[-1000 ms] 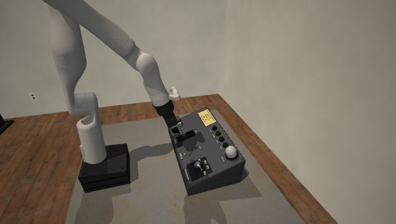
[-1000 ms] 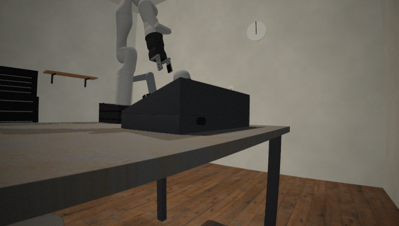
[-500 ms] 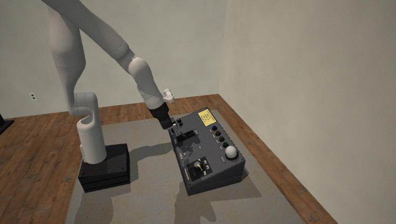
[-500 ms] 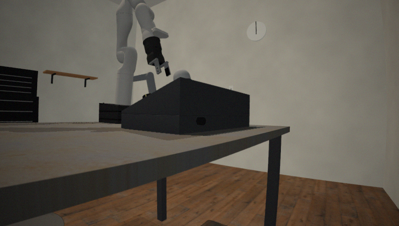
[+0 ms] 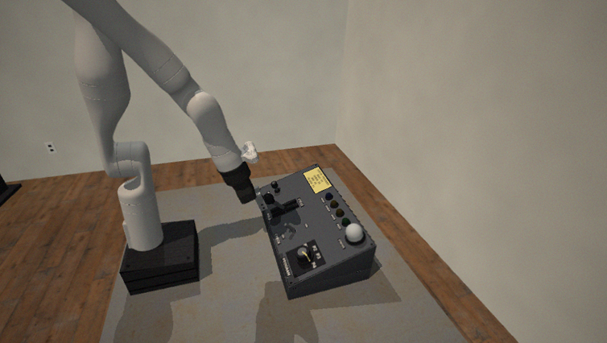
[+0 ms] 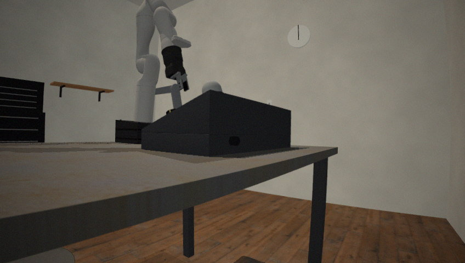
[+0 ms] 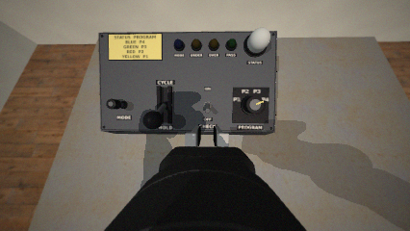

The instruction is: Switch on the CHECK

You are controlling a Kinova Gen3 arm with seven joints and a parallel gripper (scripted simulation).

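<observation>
The check toggle is 90 mm ahead of my hand, 10 mm to the left of it and 120 mm below it. From my hand the other things lie so: program dial (110 mm ahead, 120 mm to the right, 120 mm below); then dark console (120 mm ahead, 60 mm to the left, 140 mm below); then black-knobbed cycle lever (60 mm ahead, 130 mm to the left, 110 mm below).
</observation>
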